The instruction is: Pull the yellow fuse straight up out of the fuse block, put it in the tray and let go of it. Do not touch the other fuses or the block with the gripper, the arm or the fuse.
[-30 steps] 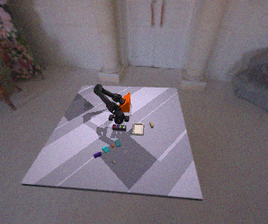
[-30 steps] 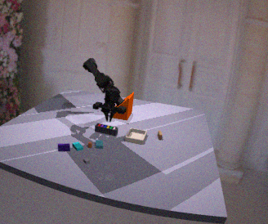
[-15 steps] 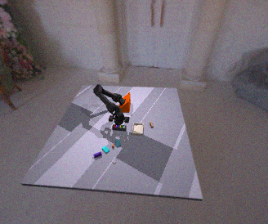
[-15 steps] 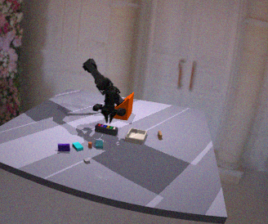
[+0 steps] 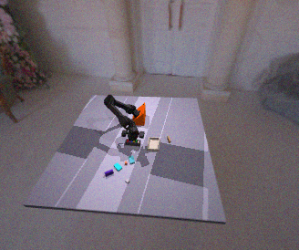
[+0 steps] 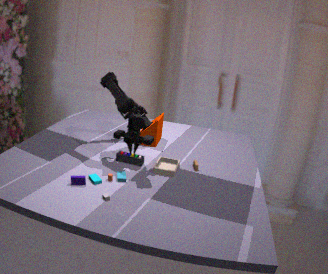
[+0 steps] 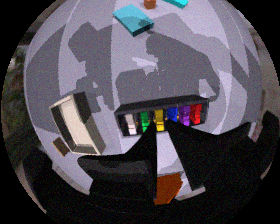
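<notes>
The yellow fuse is 2 cm below my gripper tip. The rest, counted from my gripper tip: beige tray: 1 cm behind, 17 cm to the left, 5 cm below; purple block: 31 cm ahead, 13 cm to the right, 3 cm below; orange cube: 21 cm ahead, 2 cm to the right, 4 cm below.
</notes>
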